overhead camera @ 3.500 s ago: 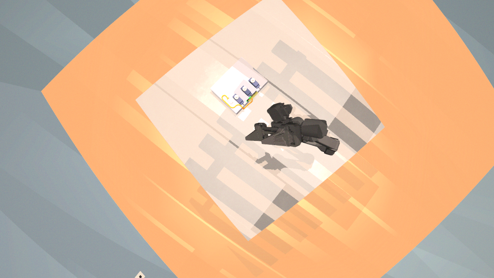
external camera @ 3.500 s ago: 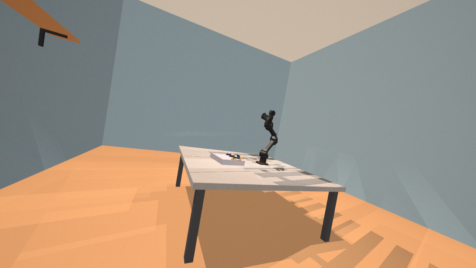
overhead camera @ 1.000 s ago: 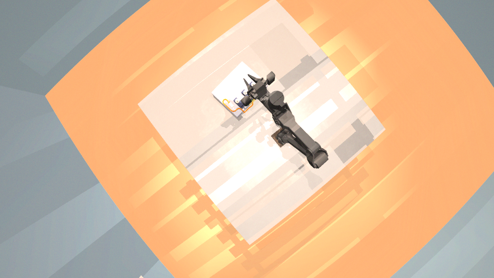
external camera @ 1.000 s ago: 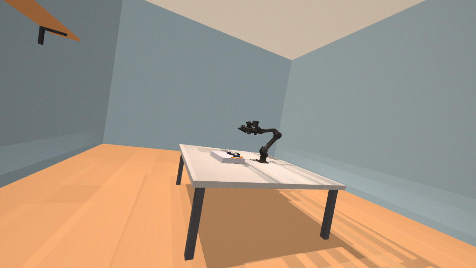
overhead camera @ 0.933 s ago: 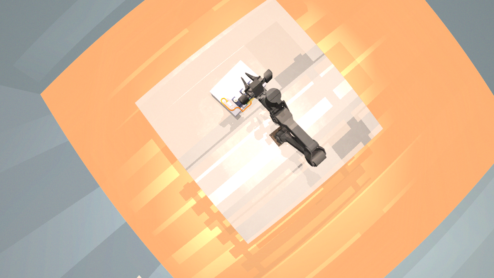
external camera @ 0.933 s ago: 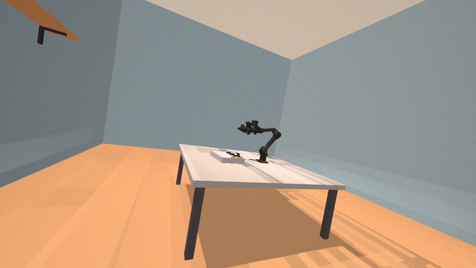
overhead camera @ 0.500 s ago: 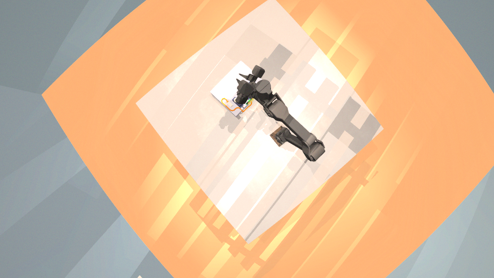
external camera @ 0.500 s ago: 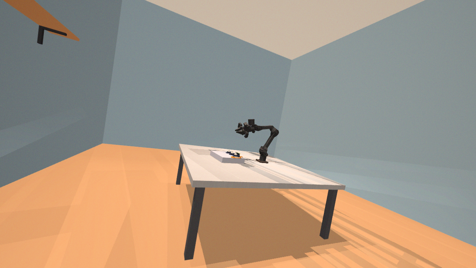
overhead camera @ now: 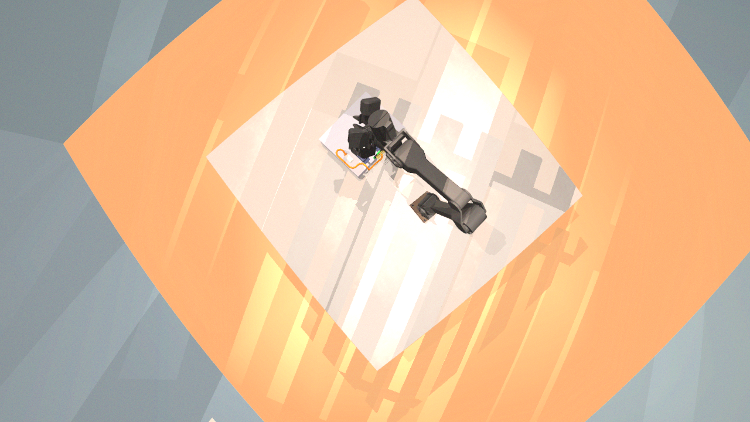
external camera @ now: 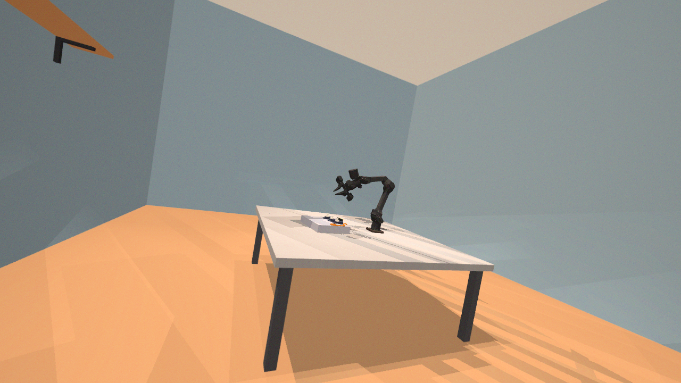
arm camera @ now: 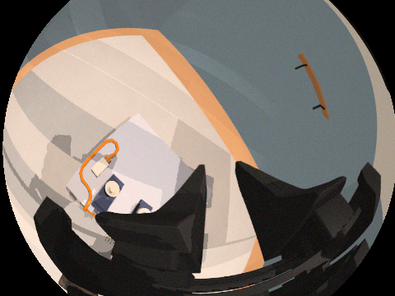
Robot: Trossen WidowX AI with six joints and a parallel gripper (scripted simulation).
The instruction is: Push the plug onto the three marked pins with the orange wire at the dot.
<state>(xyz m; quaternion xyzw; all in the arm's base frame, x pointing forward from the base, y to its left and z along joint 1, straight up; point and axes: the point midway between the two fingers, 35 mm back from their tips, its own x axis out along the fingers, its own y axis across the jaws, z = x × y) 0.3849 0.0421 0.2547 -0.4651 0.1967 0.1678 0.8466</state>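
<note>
My gripper tip is 100 mm past the green band, 30 mm to the left of it and 180 mm above it. Also, from my gripper tip: white printed holder 60 mm ahead, 30 mm to the right, 230 mm below.
</note>
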